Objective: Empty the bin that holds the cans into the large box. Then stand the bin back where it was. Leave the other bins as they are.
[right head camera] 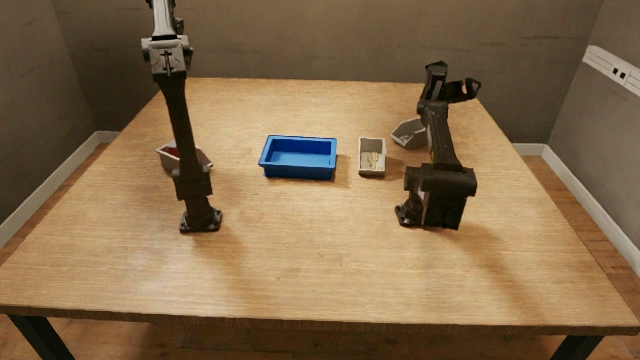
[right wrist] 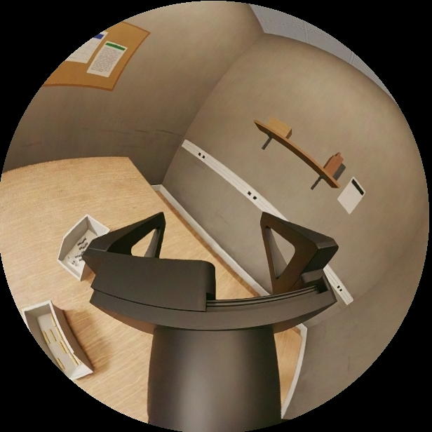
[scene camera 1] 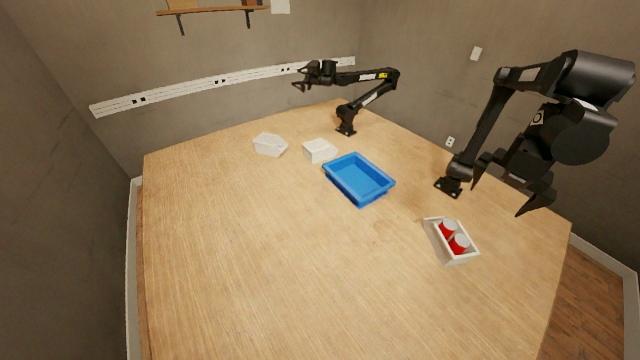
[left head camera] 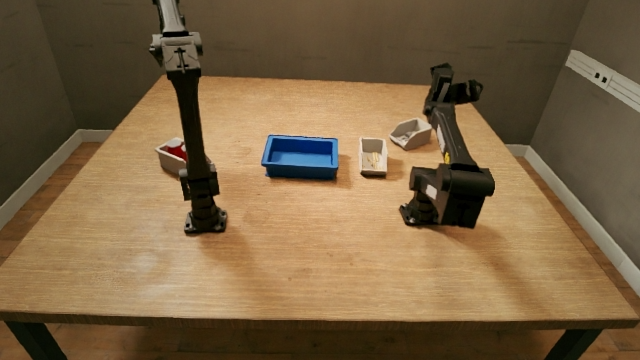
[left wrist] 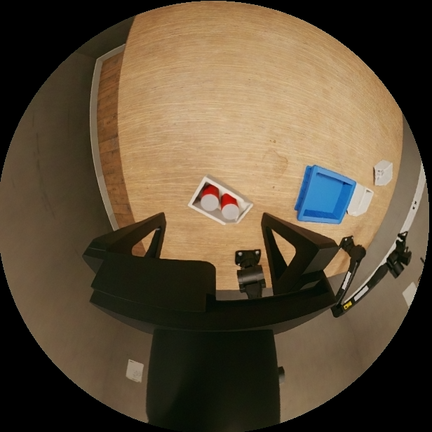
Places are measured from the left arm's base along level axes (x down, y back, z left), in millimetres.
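Pixels of known places: left gripper, between the fingertips: (scene camera 1: 492,202); right gripper, between the fingertips: (right head camera: 467,87) (scene camera 1: 294,77) (left head camera: 469,89); left arm's base, origin of its link: (right head camera: 201,222) (scene camera 1: 447,188) (left head camera: 206,223); right arm's base, origin of its link: (right head camera: 415,216) (scene camera 1: 345,131) (left head camera: 419,216).
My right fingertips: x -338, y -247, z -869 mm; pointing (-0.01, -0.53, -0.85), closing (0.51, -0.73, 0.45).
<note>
Ahead of a thing's pixels: the offset from my right fingertips to its top centre.
A light grey bin {dy -59, dx +262, dz +977 mm} (left head camera: 170,162) (right head camera: 169,161) (scene camera 1: 439,243) (left wrist: 199,212) holds two red cans with pale ends {dy -83, dx +245, dz +1014 mm} (scene camera 1: 459,243) (left wrist: 210,198) and stands on the table at the left of the head views, partly hidden behind the left arm. The large blue box {dy -70, dx +274, dz +556 mm} (left head camera: 301,170) (right head camera: 300,170) (scene camera 1: 358,179) (left wrist: 323,195) stands mid-table and is empty. My left gripper (scene camera 1: 500,200) (left wrist: 213,217) is open, pointing down high above the table near the can bin, touching nothing. My right gripper (scene camera 1: 298,79) (right wrist: 212,216) is open and empty, raised at the far right of the head views.
A grey bin with tan pieces {dy -51, dx +263, dz +285 mm} (left head camera: 373,170) (right head camera: 371,170) (scene camera 1: 315,152) (right wrist: 80,369) stands right of the blue box in the head views. Another grey bin with small dark pieces {dy -230, dx +263, dz +77 mm} (left head camera: 419,139) (scene camera 1: 269,146) (left wrist: 383,173) (right wrist: 75,235) stands farther back, near the right arm.
</note>
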